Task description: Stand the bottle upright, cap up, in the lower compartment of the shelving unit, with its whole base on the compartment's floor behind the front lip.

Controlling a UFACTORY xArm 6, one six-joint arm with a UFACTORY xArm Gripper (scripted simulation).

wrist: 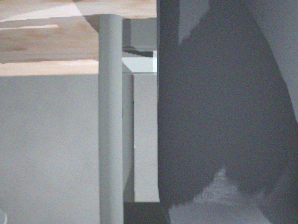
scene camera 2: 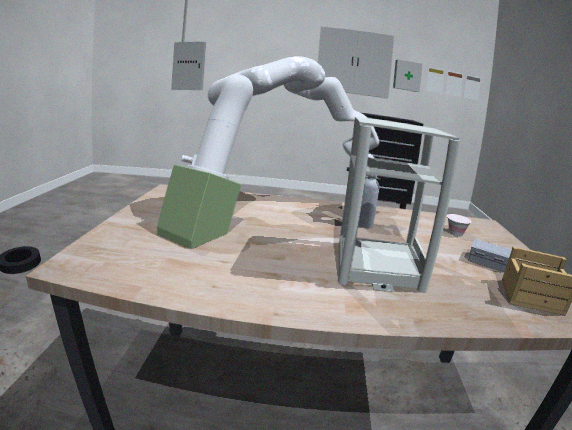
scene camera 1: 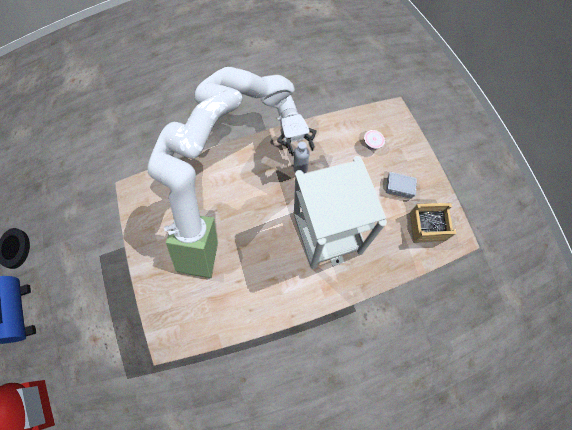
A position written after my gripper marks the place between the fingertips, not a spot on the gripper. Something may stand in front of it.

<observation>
In view: my gripper (scene camera 1: 302, 151), a grey bottle (scene camera 2: 371, 187) and a grey box (scene camera 2: 483, 253).
The grey bottle also shows in the wrist view (wrist: 219, 77). The wrist view misses the grey box: it is out of frame.
</observation>
